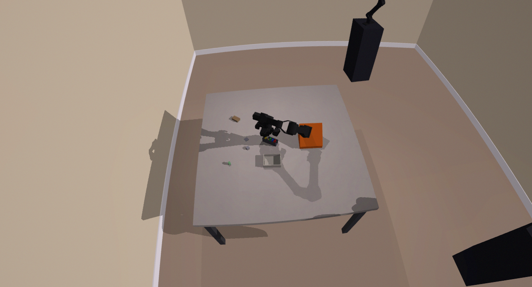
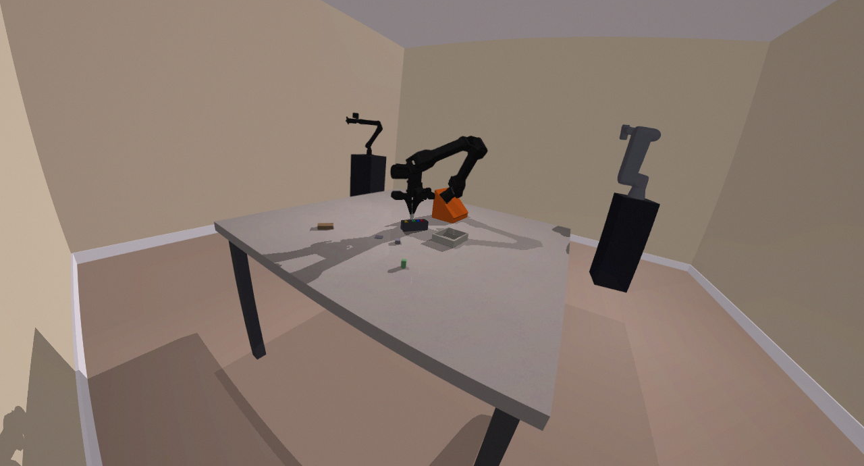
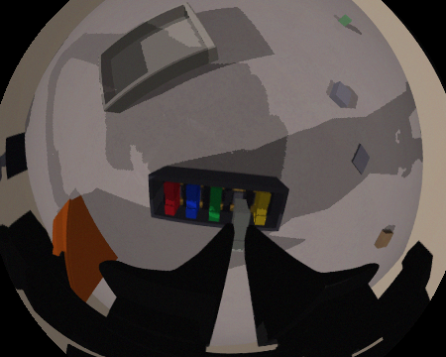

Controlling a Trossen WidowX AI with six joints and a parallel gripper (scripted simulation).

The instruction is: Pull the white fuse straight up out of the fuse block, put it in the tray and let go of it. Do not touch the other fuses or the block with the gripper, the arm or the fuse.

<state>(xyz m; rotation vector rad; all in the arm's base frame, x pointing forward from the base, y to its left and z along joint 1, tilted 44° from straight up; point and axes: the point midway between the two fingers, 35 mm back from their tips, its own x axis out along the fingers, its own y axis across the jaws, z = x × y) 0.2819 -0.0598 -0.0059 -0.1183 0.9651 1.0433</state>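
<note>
The green fuse is 50 mm below my gripper tip, 10 mm to the left of it and 10 mm behind it. Round my gripper tip: yellow fuse: 50 mm below, 20 mm ahead, 10 mm to the right; blue fuse: 50 mm below, 30 mm behind, 20 mm to the left; white fuse: 10 mm below.
</note>
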